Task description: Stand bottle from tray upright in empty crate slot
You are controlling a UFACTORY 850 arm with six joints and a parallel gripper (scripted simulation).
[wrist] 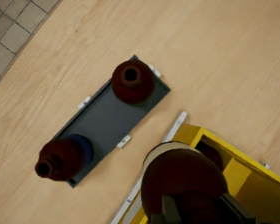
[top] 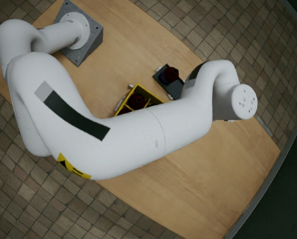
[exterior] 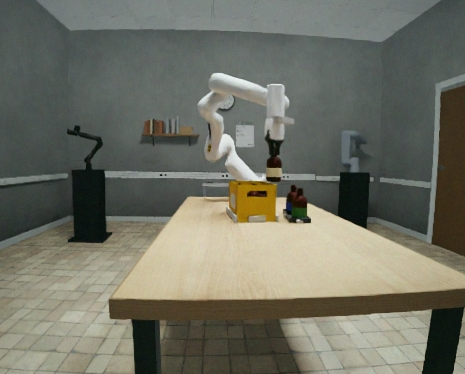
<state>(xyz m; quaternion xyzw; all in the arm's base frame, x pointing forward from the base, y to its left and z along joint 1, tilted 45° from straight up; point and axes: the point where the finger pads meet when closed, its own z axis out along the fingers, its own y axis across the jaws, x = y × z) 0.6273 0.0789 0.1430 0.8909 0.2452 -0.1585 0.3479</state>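
My hand is 7 cm above the bottle. The rest, counted from my hand: yellow crate: 25 cm below, 10 cm to the right, 7 cm behind; then dark tray: 32 cm below, 13 cm to the left, 2 cm behind.
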